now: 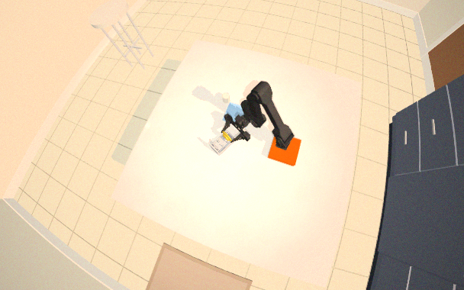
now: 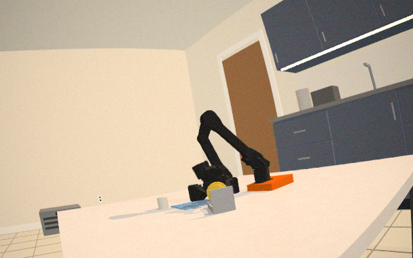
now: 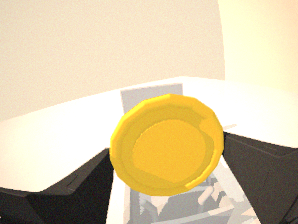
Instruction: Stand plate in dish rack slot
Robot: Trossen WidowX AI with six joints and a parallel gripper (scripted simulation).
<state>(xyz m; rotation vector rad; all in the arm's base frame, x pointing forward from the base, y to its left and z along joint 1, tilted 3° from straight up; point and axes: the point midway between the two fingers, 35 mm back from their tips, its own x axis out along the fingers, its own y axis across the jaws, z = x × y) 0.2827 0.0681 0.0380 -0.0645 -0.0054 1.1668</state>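
Right now the yellow plate is 10 mm to the right of my gripper tip. The rest, counted from my gripper tip: blue spoon: 180 mm to the right, 110 mm behind, 50 mm below; then dish rack: 30 mm below, 20 mm to the left, 10 mm ahead; then light-blue board: 180 mm to the right, 50 mm below, 10 mm ahead.
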